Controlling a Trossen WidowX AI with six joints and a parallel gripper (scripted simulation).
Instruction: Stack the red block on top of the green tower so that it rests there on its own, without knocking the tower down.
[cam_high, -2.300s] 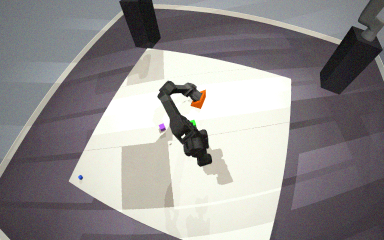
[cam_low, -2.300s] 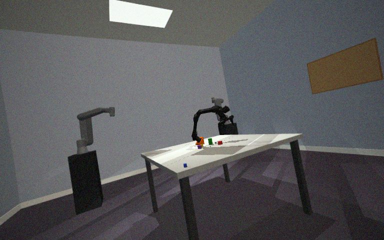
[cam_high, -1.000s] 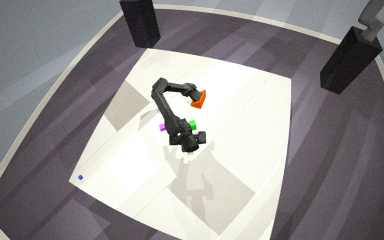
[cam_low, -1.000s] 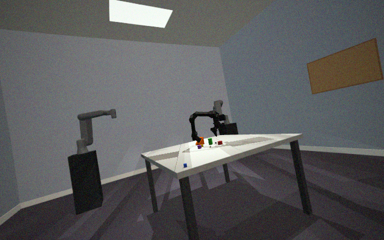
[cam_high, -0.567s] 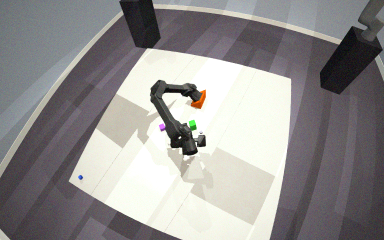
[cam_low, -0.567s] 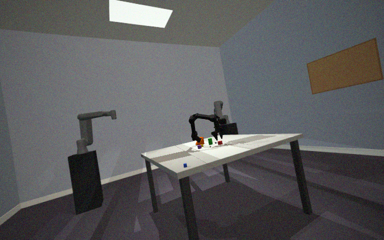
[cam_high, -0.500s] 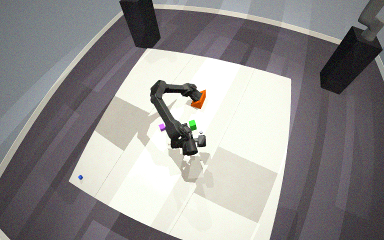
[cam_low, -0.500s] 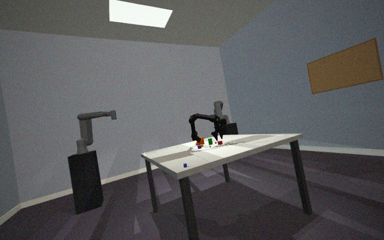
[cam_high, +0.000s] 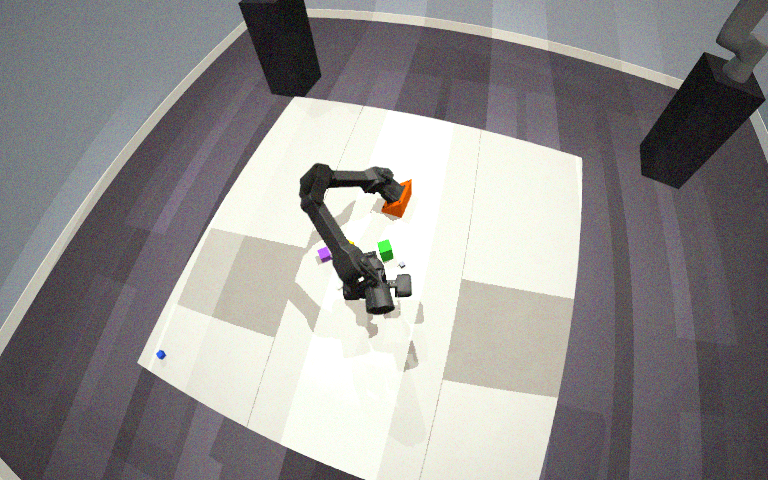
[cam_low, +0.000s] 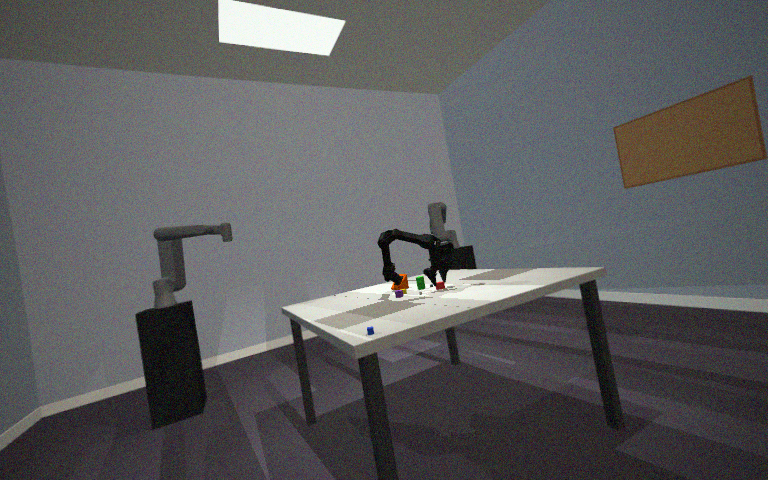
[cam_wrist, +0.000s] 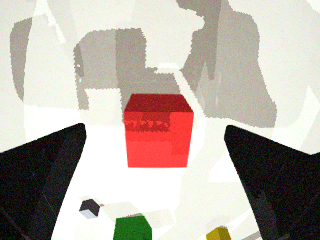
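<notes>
Right now my gripper tip is 10 mm above the red block. From my gripper tip the other things lie so: blue block (470 mm ahead, 600 mm to the right, 10 mm below); then purple block (70 mm behind, 220 mm to the right, 10 mm below).
</notes>
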